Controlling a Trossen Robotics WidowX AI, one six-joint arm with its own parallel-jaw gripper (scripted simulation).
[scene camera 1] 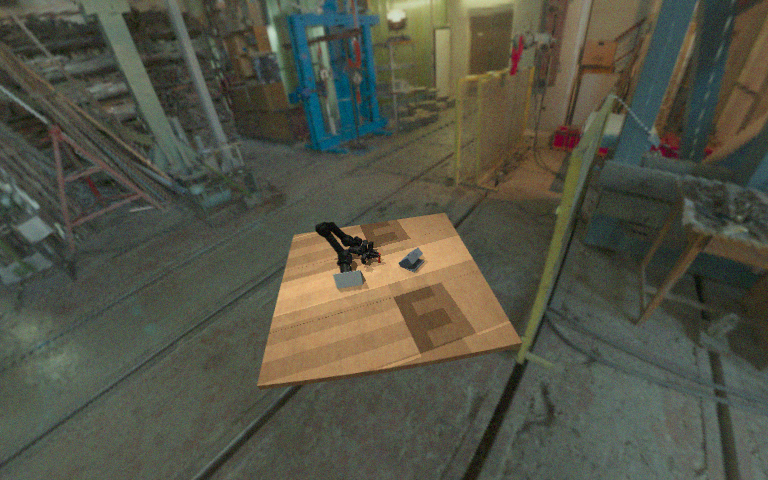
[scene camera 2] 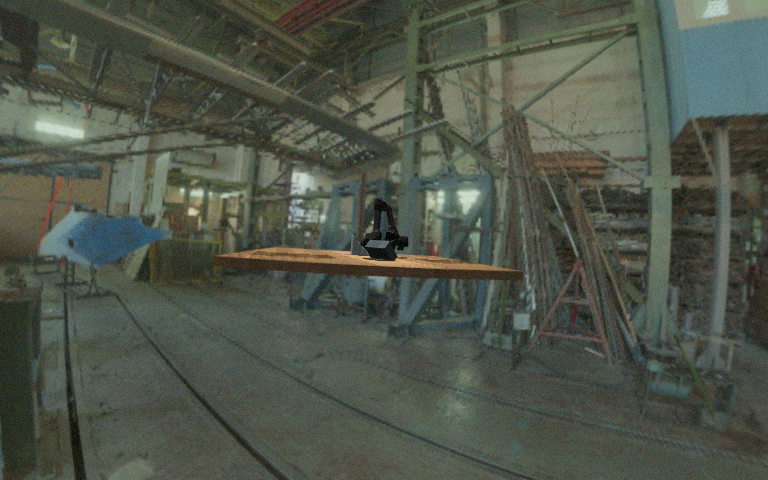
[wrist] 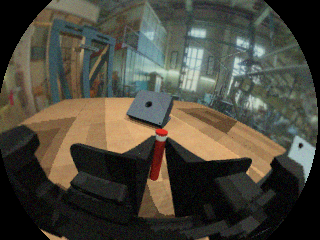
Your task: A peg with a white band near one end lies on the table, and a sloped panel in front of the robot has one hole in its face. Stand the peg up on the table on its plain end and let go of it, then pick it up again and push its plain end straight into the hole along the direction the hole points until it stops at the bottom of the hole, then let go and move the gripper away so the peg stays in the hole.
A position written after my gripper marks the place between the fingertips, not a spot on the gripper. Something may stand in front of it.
I see my gripper [wrist: 160,139] and a dark sloped panel [wrist: 162,102].
